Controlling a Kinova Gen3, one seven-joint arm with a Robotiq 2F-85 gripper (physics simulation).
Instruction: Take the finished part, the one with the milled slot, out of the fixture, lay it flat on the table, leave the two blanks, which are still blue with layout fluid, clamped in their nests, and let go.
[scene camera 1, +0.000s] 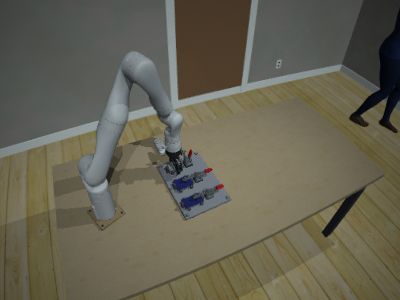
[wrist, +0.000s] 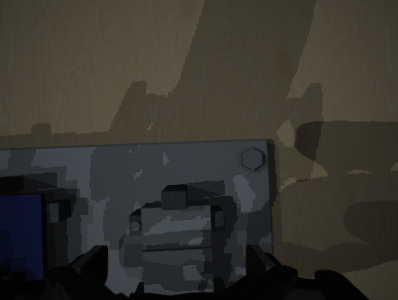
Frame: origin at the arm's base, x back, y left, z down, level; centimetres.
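Seen in the pictures: gripper, fingertip midpoint: (scene camera 1: 175, 167) (wrist: 177, 261); arm's base, link origin: (scene camera 1: 105, 211).
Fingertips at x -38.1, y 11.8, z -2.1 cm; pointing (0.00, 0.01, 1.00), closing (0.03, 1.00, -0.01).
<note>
Offsets run from my fingertips to a thing's top centre. "spot": to the spot under its first point. Level surfaces: height alone.
The finished part @[dx +0.1, dy +0.1, dz -1.1 cm] (wrist: 176, 220), bare grey with a dark slot line across it, sits in its nest at the end of the grey fixture plate @[dx -5.1, dy -10.6, dz +1.5 cm] (scene camera 1: 216, 204) (wrist: 115, 167). The gripper partly hides that nest in the scene view. My gripper (scene camera 1: 176, 169) (wrist: 177, 261) is open and points down over this part, one fingertip to each side of it in the wrist view, with nothing held. Two blue blanks, the middle one @[dx -0.3, dy -10.9, dz -0.6 cm] (scene camera 1: 183, 184) (wrist: 20, 227) and the far one @[dx -0.7, dy -21.9, dz -0.1 cm] (scene camera 1: 192, 202), sit in their nests with clamps over them. Height above the part is hard to judge.
Red clamp handles @[spot: dx -8.5, dy +0.1, dz -6.7 cm] (scene camera 1: 190, 153) @[spot: dx -13.7, dy -10.3, dz -2.7 cm] (scene camera 1: 208, 170) @[dx -14.6, dy -20.8, dz -2.2 cm] (scene camera 1: 220, 186) stand along the plate's right side; the one by the finished part is more upright. Bolt heads, one at a corner @[spot: dx +6.5, dy +4.7, dz +0.8 cm] (wrist: 252, 159), rise from the plate. The wooden table @[dz +3.0 cm] (scene camera 1: 300, 150) surrounds it. A person (scene camera 1: 390, 75) stands beyond the table.
</note>
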